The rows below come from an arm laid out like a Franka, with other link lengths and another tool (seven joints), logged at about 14 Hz.
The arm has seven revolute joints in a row. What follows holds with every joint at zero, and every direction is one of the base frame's. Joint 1 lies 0.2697 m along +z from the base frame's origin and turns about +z. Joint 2 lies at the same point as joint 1 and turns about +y. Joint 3 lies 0.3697 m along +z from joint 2 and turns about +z. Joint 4 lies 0.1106 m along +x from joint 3 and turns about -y. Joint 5 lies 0.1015 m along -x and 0.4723 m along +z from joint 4 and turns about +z. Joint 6 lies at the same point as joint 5 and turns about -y. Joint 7 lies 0.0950 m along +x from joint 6 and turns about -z. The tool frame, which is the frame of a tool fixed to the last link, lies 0.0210 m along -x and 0.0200 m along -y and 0.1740 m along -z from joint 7; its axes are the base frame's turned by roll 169.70, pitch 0.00 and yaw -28.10 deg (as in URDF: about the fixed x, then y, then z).
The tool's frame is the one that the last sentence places.
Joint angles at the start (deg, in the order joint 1, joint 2, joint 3, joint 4, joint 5, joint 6, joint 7):
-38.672, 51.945, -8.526, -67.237, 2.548, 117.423, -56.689
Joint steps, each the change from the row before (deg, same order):
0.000, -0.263, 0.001, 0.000, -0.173, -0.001, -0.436
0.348, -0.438, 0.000, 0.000, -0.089, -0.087, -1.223
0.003, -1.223, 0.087, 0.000, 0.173, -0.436, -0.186
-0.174, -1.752, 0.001, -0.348, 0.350, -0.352, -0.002
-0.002, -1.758, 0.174, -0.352, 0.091, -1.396, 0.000
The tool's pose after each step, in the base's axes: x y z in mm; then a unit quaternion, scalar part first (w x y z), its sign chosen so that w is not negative. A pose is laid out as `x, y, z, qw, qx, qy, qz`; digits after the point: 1 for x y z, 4 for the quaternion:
629.8, -668.4, 104.0, 0.1150, 0.9829, -0.1369, -0.0441
635.1, -665.6, 110.8, 0.1170, 0.9846, -0.1233, -0.0408
637.7, -665.7, 129.3, 0.1186, 0.9847, -0.1231, -0.0335
636.8, -667.9, 152.9, 0.1206, 0.9842, -0.1277, -0.0240
636.4, -664.5, 174.6, 0.1177, 0.9845, -0.1284, -0.0219

